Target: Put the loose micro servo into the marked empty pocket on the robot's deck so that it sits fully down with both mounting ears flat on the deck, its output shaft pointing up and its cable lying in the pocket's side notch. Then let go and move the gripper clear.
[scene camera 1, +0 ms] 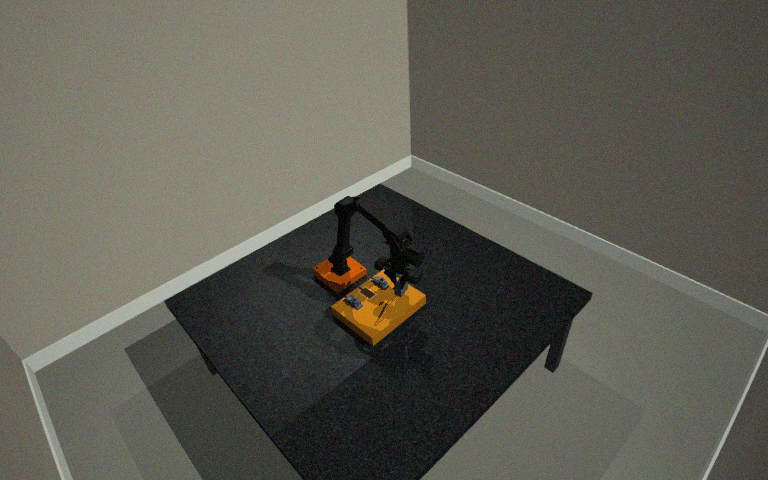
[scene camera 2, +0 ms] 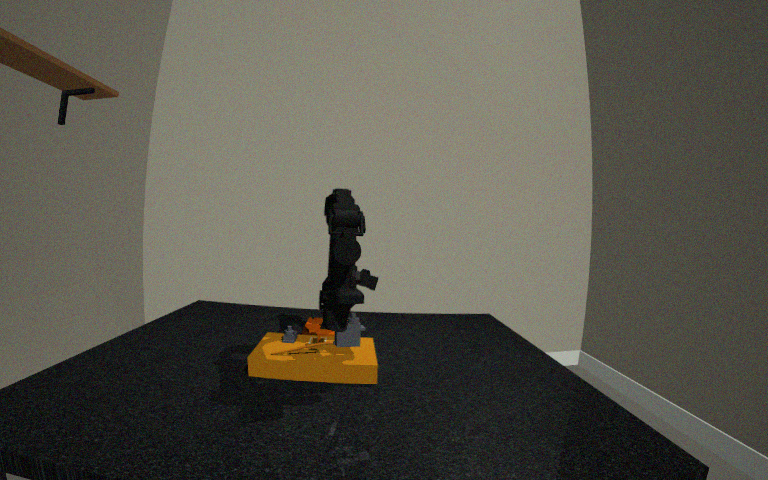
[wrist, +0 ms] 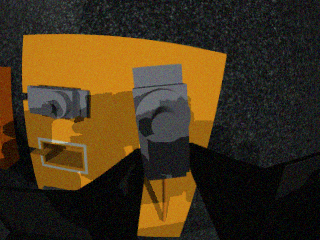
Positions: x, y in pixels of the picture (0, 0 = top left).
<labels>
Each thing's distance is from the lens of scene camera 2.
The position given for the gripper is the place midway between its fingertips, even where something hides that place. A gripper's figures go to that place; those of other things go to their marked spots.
gripper (scene camera 2: 340, 326): 0.98 m
micro servo (scene camera 2: 350, 336): 0.97 m
orange deck (scene camera 2: 323, 363): 0.94 m
</labels>
